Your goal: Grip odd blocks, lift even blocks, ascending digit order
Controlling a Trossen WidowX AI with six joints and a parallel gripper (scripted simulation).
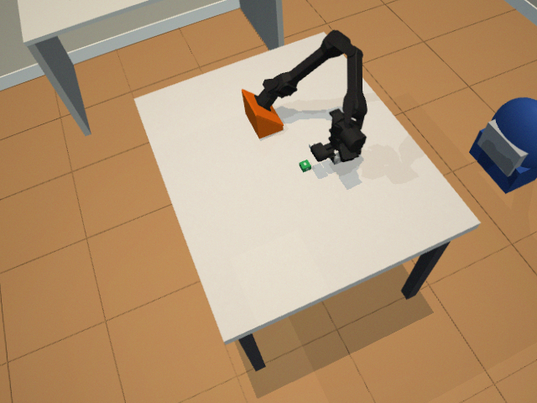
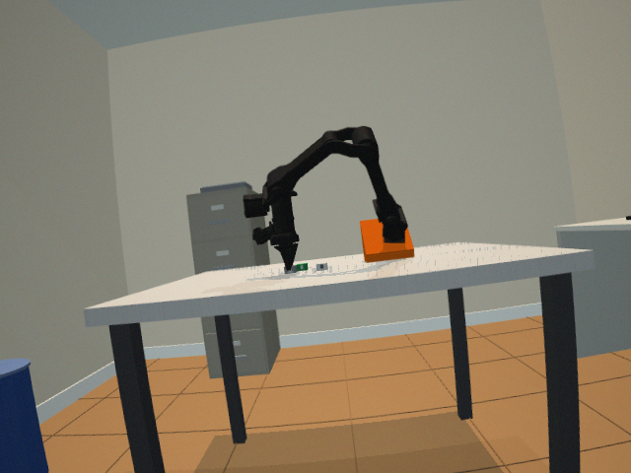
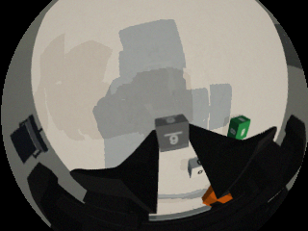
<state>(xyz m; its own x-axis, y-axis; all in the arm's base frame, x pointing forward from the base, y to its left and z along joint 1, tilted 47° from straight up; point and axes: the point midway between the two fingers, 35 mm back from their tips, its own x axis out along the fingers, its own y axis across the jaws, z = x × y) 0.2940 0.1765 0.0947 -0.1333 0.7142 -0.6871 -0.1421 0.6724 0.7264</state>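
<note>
The green block is 1 cm behind my gripper tip and 11 cm to the right of it. Round my gripper tip: white block: 8 cm behind, 5 cm to the right; grey block: right at my gripper tip.
</note>
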